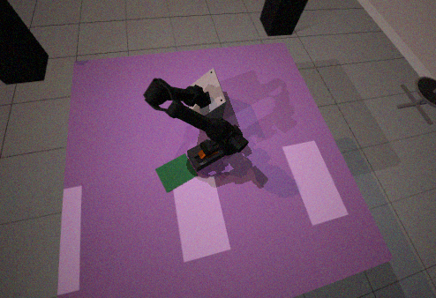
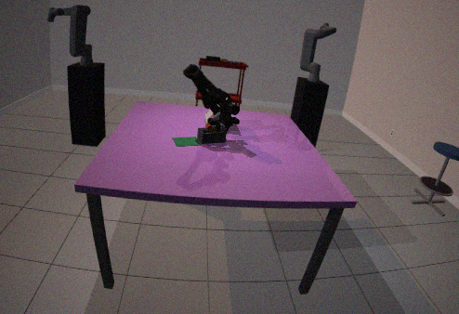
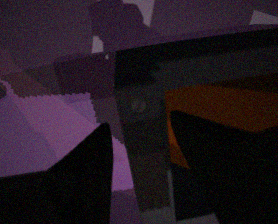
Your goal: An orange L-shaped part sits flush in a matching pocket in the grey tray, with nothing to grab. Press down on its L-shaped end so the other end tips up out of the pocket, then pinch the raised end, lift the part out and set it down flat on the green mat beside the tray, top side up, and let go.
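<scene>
Now: the orange L-shaped part 50 mm to the right of my gripper tip, 10 mm ahead of it and 10 mm above it. Also, from my gripper tip: green mat: 210 mm to the right, 70 mm ahead, 50 mm below.
</scene>
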